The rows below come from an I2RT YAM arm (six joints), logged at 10 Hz.
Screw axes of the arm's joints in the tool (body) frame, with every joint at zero. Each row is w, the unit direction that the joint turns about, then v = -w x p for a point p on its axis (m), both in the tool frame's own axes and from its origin. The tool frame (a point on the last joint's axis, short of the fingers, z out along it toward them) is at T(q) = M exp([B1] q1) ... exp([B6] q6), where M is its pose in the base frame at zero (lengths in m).
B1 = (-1, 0, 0, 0, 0.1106, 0)
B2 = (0, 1, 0, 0.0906, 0, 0.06)
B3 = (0, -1, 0, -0.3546, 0, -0.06)
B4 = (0, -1, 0, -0.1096, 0, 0)
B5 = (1, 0, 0, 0, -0.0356, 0)
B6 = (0, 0, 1, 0, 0, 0)
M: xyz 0.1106 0 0.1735 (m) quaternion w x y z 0.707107 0 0.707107 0
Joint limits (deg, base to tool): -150..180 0..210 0..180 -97..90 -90..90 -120..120
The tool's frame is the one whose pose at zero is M.
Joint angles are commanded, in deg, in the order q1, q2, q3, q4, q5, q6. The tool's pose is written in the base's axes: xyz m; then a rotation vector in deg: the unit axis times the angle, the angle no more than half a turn. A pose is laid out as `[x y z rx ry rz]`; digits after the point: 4 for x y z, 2 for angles.
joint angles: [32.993, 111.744, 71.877, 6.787, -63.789, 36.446]
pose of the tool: [0.3344 0.2552 0.1987 -39.56 130.08 105.67]
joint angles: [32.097, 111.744, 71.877, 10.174, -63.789, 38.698]
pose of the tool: [0.3407 0.2514 0.2033 -38.10 127.99 105.97]
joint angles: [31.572, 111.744, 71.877, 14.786, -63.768, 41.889]
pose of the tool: [0.3459 0.2500 0.2097 -36.94 125.27 106.74]
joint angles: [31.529, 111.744, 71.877, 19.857, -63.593, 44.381]
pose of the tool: [0.3488 0.2514 0.2170 -37.25 121.58 107.25]
